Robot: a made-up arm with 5 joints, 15 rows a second.
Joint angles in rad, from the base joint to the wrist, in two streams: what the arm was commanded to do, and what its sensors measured. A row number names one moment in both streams.
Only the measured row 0 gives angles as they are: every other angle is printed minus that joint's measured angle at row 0.
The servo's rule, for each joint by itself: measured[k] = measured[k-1] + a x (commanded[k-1-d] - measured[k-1]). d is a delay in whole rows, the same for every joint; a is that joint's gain. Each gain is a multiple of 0.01, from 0.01 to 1. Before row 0 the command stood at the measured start. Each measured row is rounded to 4 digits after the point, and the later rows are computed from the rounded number. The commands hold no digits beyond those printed.
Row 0, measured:
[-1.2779, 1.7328, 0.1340, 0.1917, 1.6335]
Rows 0 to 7, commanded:
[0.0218, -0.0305, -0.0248, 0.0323, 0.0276]
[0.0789, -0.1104, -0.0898, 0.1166, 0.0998]
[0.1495, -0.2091, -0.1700, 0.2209, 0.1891]
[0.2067, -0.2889, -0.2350, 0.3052, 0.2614]
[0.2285, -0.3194, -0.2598, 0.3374, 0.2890]
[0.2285, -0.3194, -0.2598, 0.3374, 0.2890]
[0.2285, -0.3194, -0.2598, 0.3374, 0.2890]
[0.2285, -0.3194, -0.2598, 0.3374, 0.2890]
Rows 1 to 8, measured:
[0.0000, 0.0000, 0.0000, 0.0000, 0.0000]
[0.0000, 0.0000, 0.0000, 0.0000, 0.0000]
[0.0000, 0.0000, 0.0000, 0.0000, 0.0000]
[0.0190, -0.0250, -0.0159, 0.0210, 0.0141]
[0.0711, -0.0950, -0.0632, 0.0831, 0.0578]
[0.1393, -0.1886, -0.1316, 0.1727, 0.1248]
[0.1979, -0.2708, -0.1978, 0.2588, 0.1945]
[0.2245, -0.3107, -0.2375, 0.3099, 0.2427]
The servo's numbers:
d 3
a 0.87 0.82 0.64 0.65 0.51

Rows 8 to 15, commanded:
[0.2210, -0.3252, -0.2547, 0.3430, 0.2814]
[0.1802, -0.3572, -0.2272, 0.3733, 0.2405]
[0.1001, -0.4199, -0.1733, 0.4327, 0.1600]
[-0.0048, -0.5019, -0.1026, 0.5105, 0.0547]
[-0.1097, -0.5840, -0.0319, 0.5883, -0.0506]
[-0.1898, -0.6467, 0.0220, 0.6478, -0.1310]
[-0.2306, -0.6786, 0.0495, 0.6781, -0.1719]
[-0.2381, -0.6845, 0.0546, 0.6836, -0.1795]
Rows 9 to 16, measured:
[0.2280, -0.3178, -0.2518, 0.3278, 0.2663]
[0.2284, -0.3191, -0.2569, 0.3340, 0.2779]
[0.2285, -0.3193, -0.2588, 0.3362, 0.2836]
[0.2220, -0.3241, -0.2562, 0.3406, 0.2825]
[0.1856, -0.3512, -0.2376, 0.3619, 0.2611]
[0.1112, -0.4075, -0.1964, 0.4079, 0.2095]
[0.0103, -0.4849, -0.1364, 0.4746, 0.1306]
[-0.0941, -0.5662, -0.0695, 0.5485, 0.0382]

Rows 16 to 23, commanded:
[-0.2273, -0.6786, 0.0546, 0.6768, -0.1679]
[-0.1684, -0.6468, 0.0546, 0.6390, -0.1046]
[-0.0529, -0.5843, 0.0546, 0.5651, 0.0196]
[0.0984, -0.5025, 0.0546, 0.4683, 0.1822]
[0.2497, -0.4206, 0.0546, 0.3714, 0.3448]
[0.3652, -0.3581, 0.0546, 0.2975, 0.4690]
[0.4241, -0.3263, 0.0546, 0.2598, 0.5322]
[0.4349, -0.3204, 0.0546, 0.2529, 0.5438]
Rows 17 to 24, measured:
[-0.1774, -0.6322, -0.0109, 0.6130, -0.0481]
[-0.2237, -0.6702, 0.0278, 0.6553, -0.1112]
[-0.2362, -0.6819, 0.0450, 0.6737, -0.1460]
[-0.2285, -0.6792, 0.0511, 0.6757, -0.1572]
[-0.1762, -0.6526, 0.0533, 0.6518, -0.1304]
[-0.0689, -0.5966, 0.0541, 0.5954, -0.0539]
[0.0767, -0.5194, 0.0544, 0.5128, 0.0665]
[0.2272, -0.4384, 0.0545, 0.4209, 0.2084]

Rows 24 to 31, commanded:
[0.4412, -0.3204, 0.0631, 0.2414, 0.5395]
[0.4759, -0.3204, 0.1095, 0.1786, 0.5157]
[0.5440, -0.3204, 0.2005, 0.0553, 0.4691]
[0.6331, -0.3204, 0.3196, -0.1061, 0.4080]
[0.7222, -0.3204, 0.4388, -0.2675, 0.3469]
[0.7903, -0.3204, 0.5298, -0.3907, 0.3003]
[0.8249, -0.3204, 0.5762, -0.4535, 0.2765]
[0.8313, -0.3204, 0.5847, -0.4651, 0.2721]
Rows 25 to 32, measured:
[0.3473, -0.3726, 0.0546, 0.3407, 0.3413]
[0.4141, -0.3346, 0.0546, 0.2881, 0.4387]
[0.4322, -0.3230, 0.0546, 0.2652, 0.4923]
[0.4400, -0.3209, 0.0600, 0.2497, 0.5164]
[0.4712, -0.3205, 0.0917, 0.2035, 0.5160]
[0.5345, -0.3204, 0.1613, 0.1072, 0.4921]
[0.6203, -0.3204, 0.2626, -0.0314, 0.4492]
[0.7090, -0.3204, 0.3754, -0.1849, 0.3970]

